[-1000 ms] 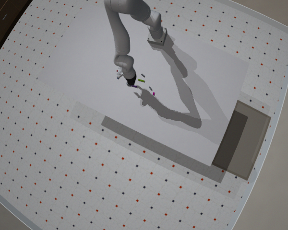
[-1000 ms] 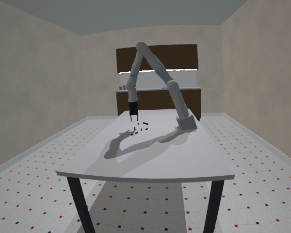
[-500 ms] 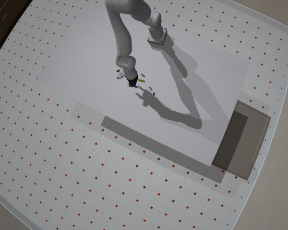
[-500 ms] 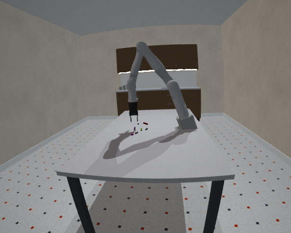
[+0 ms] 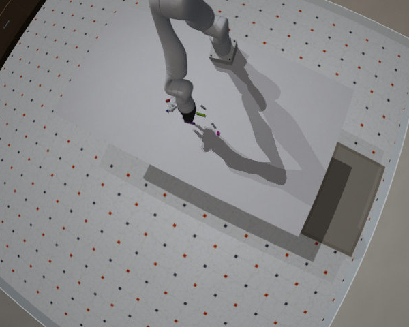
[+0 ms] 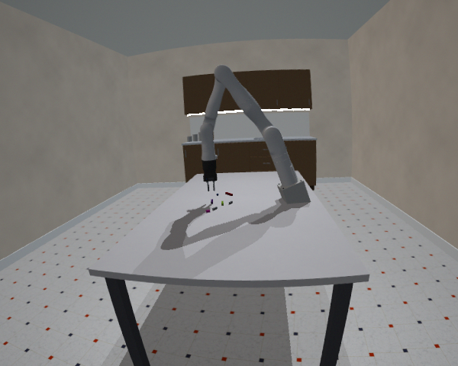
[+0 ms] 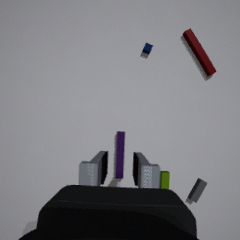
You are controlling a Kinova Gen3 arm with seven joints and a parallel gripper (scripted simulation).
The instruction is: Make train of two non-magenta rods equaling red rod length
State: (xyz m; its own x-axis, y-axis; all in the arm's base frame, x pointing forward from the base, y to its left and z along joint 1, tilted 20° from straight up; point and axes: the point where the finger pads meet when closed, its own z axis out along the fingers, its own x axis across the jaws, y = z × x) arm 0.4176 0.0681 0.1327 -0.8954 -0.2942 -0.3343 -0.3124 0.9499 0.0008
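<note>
The purple rod is 80 mm below my hand. Round my hand: lime rod (70 mm behind, 20 mm to the left, 80 mm below); then blue rod (20 mm ahead, 140 mm to the right, 80 mm below); then magenta rod (40 mm behind, 170 mm to the left, 80 mm below).
</note>
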